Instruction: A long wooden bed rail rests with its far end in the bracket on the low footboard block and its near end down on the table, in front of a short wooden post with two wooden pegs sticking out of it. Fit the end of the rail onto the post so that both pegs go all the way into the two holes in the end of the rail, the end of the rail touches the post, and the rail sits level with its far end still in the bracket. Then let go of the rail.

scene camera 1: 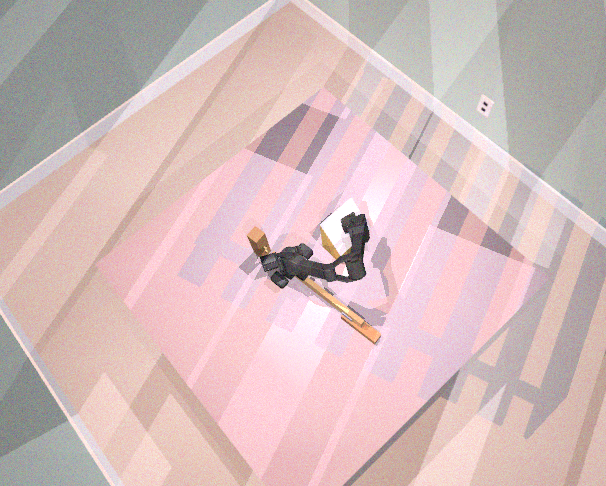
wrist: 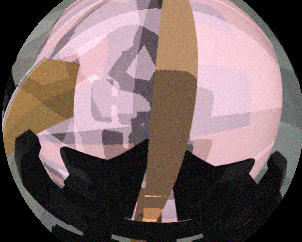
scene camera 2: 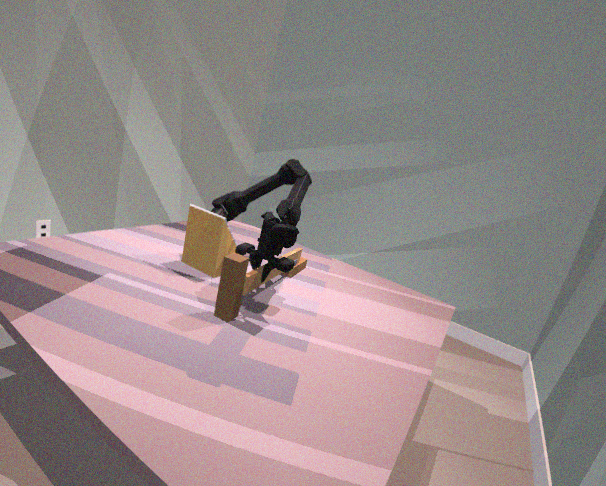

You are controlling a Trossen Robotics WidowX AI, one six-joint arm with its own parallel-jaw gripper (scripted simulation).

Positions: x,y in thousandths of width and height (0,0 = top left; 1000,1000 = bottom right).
Observation:
In view: the gripper (scene camera 2: 428,579) and a short wooden post (scene camera 2: 377,620).
The gripper is seen too in the wrist view (wrist: 528,597). The short wooden post is seen too in scene camera 1 (scene camera 1: 425,491).

